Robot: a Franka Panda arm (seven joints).
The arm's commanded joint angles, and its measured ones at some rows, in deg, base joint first. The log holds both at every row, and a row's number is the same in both.
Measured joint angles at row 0:
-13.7, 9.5, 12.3, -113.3, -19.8, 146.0, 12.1
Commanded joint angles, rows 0 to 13:
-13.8, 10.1, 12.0, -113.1, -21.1, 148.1, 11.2
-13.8, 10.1, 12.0, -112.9, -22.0, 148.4, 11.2
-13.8, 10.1, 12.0, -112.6, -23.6, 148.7, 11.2
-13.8, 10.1, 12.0, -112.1, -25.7, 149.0, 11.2
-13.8, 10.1, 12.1, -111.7, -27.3, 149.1, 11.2
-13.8, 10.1, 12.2, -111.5, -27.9, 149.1, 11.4
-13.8, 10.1, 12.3, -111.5, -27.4, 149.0, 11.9
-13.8, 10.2, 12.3, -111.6, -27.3, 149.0, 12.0
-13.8, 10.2, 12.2, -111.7, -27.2, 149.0, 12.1
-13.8, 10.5, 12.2, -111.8, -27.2, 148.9, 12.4
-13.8, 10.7, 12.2, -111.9, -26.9, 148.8, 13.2
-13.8, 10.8, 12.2, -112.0, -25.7, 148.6, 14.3
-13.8, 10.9, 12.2, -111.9, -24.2, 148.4, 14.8
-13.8, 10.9, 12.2, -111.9, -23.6, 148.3, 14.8
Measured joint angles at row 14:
-13.7, 10.4, 12.2, -112.1, -25.5, 148.1, 13.4
